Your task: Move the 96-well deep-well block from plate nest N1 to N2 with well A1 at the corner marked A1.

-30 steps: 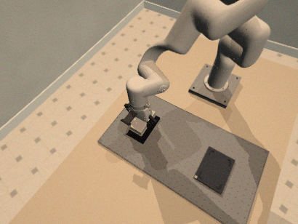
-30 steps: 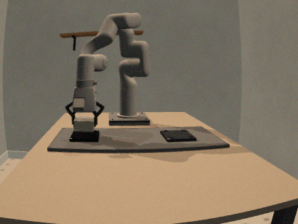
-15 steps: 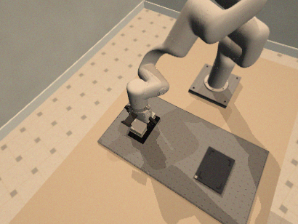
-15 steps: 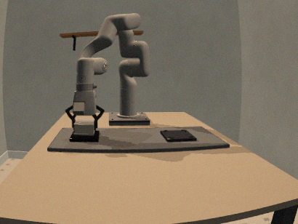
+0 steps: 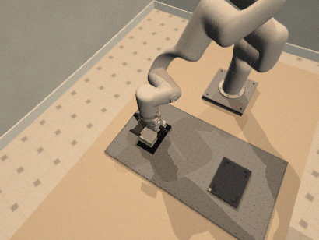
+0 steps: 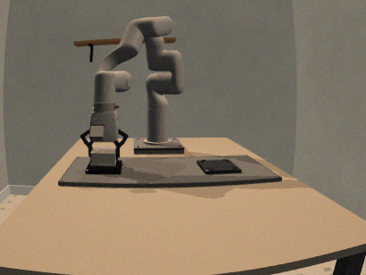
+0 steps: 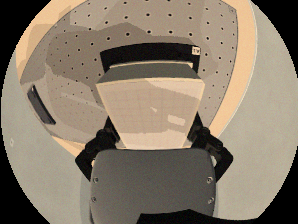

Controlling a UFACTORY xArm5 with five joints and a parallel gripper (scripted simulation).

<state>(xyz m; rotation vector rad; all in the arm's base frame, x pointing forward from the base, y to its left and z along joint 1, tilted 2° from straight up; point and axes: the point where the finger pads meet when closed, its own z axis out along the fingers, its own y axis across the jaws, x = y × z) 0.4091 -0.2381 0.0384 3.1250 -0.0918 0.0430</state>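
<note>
My gripper is now right at the pale deep-well block.
</note>
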